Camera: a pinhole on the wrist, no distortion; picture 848 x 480 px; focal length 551.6 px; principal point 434.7 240.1 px. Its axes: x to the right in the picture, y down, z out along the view. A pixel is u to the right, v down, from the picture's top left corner.
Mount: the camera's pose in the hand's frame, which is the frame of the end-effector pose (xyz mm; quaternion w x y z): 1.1 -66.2 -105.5 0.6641 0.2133 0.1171 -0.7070
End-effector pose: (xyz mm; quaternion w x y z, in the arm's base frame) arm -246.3 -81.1 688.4 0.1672 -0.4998 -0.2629 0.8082
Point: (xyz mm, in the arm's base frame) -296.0 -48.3 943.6
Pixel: 426 29
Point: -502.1 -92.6 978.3
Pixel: 292 190
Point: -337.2 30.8 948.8
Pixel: 513 167
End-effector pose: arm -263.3 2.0 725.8 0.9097 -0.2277 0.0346 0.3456
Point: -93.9 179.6 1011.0
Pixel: outside the picture
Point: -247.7 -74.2 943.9
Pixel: 339 153
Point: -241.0 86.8 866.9
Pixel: outside the picture
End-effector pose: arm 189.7 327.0 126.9 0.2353 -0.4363 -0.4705 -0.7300
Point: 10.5 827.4 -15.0
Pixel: 547 326
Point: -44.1 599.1 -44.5
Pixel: 727 311
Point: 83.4 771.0 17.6
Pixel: 473 310
